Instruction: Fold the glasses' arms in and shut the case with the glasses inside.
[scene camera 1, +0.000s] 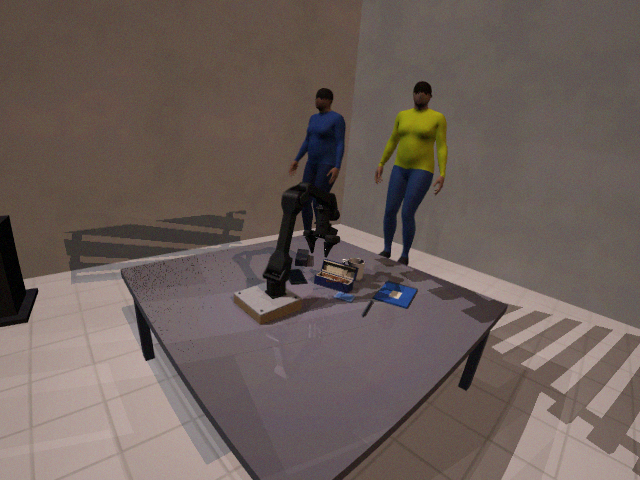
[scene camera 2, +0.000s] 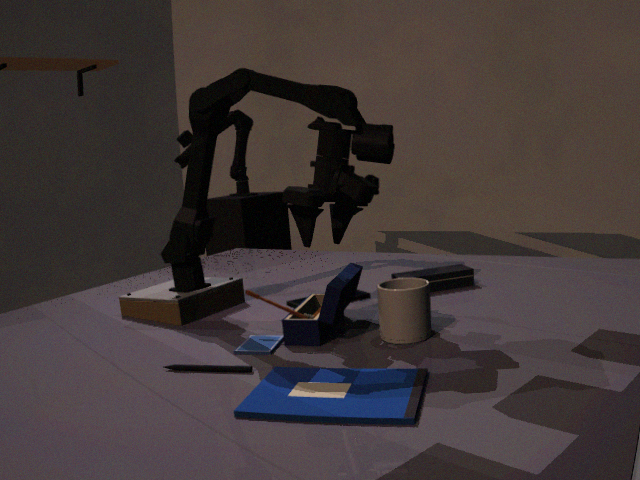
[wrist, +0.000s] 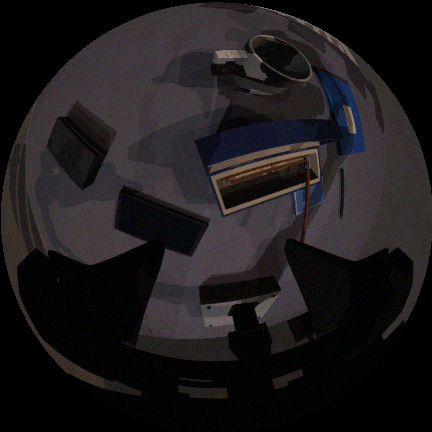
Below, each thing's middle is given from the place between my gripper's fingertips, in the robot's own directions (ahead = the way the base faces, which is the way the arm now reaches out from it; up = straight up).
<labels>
Now: hand 60 mm short of the blue glasses case (scene camera 2: 341, 290), 70 mm to the left of it and 80 mm above it. Round my hand: dark flat box (scene camera 2: 455, 276): 80 mm ahead, 250 mm to the left, 110 mm below; beige cup (scene camera 2: 404, 306): 190 mm ahead, 30 mm to the right, 80 mm below; small blue card (scene camera 2: 255, 344): 20 mm ahead, 190 mm to the right, 130 mm below.
</labels>
